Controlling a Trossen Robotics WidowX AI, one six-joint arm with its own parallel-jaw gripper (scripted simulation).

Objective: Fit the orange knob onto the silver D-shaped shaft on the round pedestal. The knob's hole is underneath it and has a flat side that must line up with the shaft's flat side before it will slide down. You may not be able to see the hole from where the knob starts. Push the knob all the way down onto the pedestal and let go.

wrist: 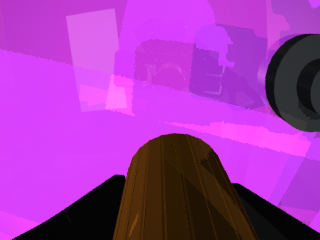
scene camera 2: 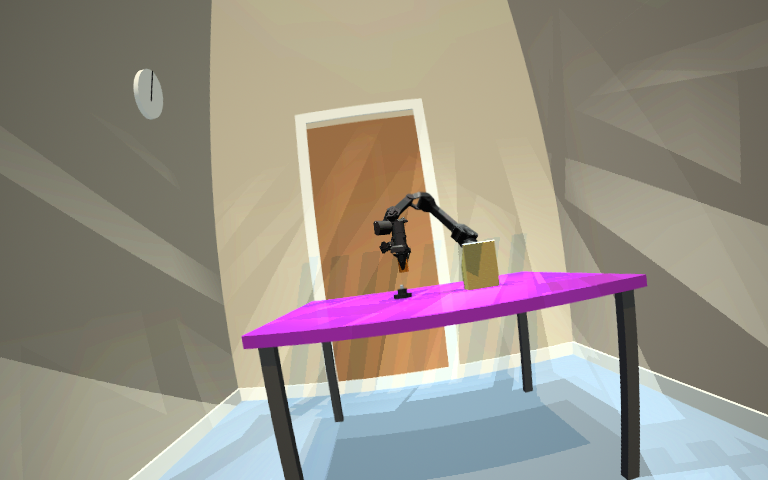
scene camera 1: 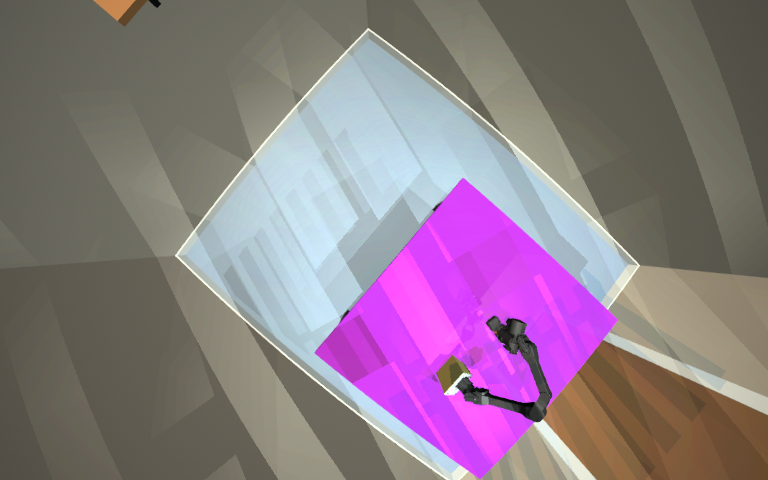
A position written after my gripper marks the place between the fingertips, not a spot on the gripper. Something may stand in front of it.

My gripper (wrist: 176, 189) carries an orange knob (wrist: 174, 179).
